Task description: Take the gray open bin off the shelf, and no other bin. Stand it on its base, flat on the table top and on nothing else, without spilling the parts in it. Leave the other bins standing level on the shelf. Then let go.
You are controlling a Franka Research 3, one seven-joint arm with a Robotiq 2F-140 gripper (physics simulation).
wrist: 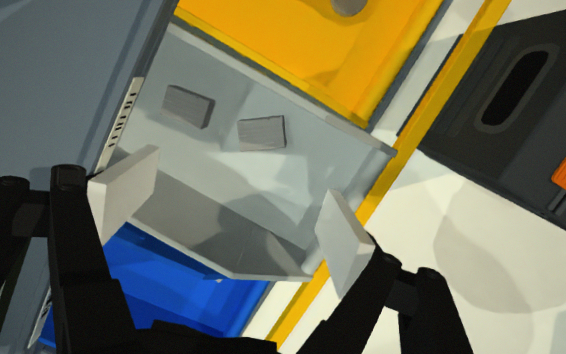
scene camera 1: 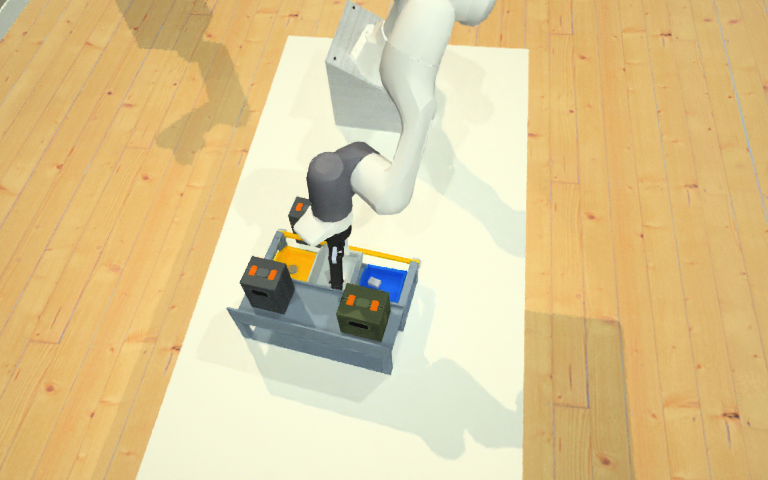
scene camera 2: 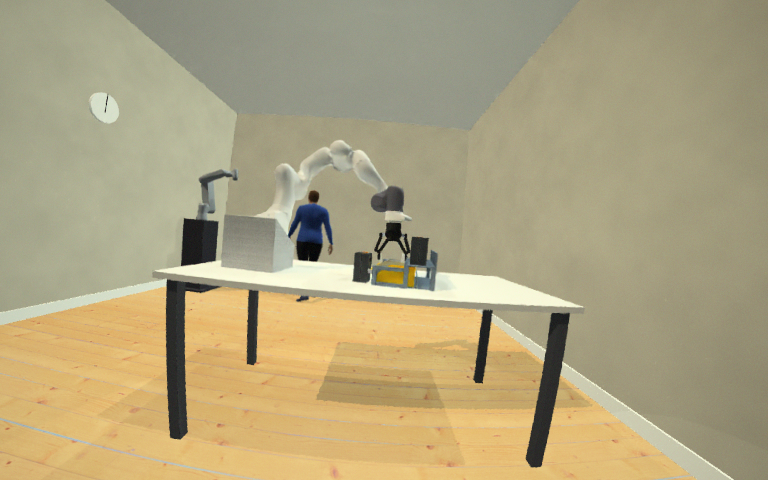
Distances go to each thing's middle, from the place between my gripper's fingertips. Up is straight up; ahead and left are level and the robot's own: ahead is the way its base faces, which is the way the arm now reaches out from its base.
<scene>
Right now my hand is 20 mm to the left of the gray open bin (scene camera 1: 321, 263) and 10 mm short of it. From my hand the other things lie so: dark case (wrist: 495, 129) 140 mm behind, 110 mm to the right; then yellow bin (scene camera 1: 303, 259) 130 mm to the right, 20 mm below, 10 mm ahead; then blue bin (scene camera 1: 392, 279) 100 mm to the left, 30 mm ahead, 20 mm below.
</scene>
